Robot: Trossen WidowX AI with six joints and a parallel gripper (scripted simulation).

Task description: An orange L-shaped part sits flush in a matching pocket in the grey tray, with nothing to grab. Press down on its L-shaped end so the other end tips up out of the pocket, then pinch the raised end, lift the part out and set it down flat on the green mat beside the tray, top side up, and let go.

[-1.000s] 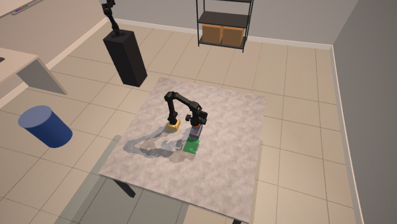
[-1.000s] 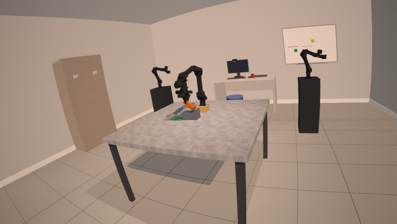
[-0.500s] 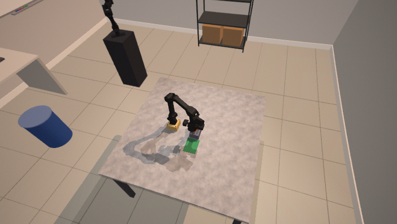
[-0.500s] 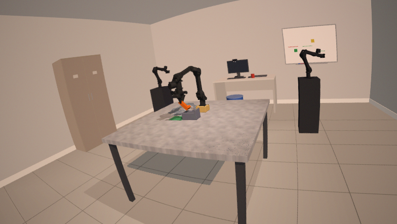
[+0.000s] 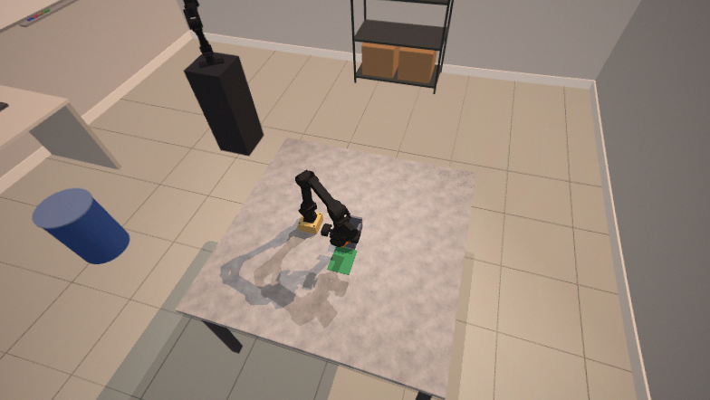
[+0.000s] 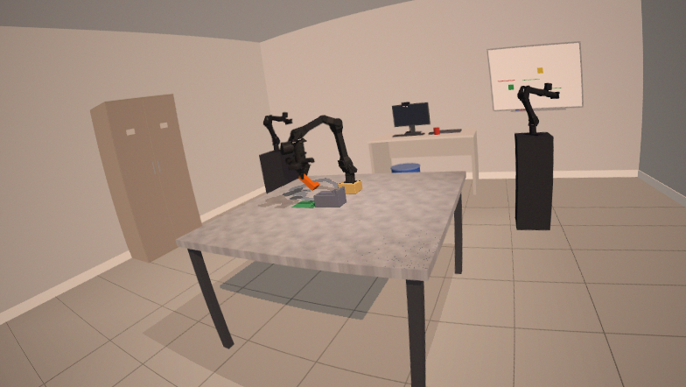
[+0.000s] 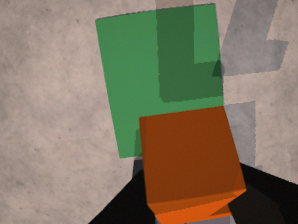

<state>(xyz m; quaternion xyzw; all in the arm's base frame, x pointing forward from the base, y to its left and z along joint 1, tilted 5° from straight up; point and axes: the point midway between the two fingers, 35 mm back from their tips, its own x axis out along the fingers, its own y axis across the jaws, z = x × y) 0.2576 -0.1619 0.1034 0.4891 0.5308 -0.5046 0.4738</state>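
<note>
Now: gripper tip 10 mm to the left of the green mat and 170 mm above it. From my gripper tip the other things lie so: orange L-shaped part: 20 mm behind, 30 mm to the left, 30 mm below.
</note>
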